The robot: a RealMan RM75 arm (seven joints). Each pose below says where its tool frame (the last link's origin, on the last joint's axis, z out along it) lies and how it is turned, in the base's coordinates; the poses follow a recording.
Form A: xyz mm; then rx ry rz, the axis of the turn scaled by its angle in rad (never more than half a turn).
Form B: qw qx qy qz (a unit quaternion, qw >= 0); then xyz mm. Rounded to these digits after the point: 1 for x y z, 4 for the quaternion.
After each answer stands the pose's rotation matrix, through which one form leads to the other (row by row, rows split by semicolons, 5 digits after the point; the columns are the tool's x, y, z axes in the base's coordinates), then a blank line. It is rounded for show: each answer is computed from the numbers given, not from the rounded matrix.
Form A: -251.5 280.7 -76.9 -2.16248 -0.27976 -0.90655
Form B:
0.3803 -0.8470 -0.1096 -0.3551 -251.5 280.7 -76.9
0.72386 0.45563 0.51811; -0.08442 -0.68680 0.72193; 0.68477 -0.56631 -0.45868

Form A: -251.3 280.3 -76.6 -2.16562 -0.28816 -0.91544
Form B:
0.3769 -0.8468 -0.1127 -0.3580 -251.3 280.3 -76.6
0.71832 0.46066 0.52135; -0.07898 -0.69054 0.71897; 0.69121 -0.55763 -0.45965

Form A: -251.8 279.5 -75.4 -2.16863 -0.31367 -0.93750
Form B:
0.3701 -0.8453 -0.1223 -0.3654 -251.8 279.5 -75.4
0.70303 0.47720 0.52728; -0.06380 -0.69613 0.71507; 0.70829 -0.53636 -0.45896

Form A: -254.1 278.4 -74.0 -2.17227 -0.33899 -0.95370
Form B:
0.3640 -0.8443 -0.1317 -0.3707 -254.1 278.4 -74.0
0.69051 0.49229 0.52995; -0.04737 -0.70031 0.71227; 0.72177 -0.51693 -0.46025

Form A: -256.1 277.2 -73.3 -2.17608 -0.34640 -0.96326
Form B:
0.3601 -0.8442 -0.1344 -0.3737 -256.1 277.2 -73.3
0.68461 0.49601 0.53412; -0.04225 -0.70453 0.70842; 0.72768 -0.50756 -0.46137

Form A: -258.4 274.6 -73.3 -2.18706 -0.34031 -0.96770
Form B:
0.3550 -0.8464 -0.1317 -0.3745 -258.4 274.6 -73.3
0.68482 0.48885 0.54041; -0.04299 -0.71320 0.69964; 0.72744 -0.50236 -0.46740

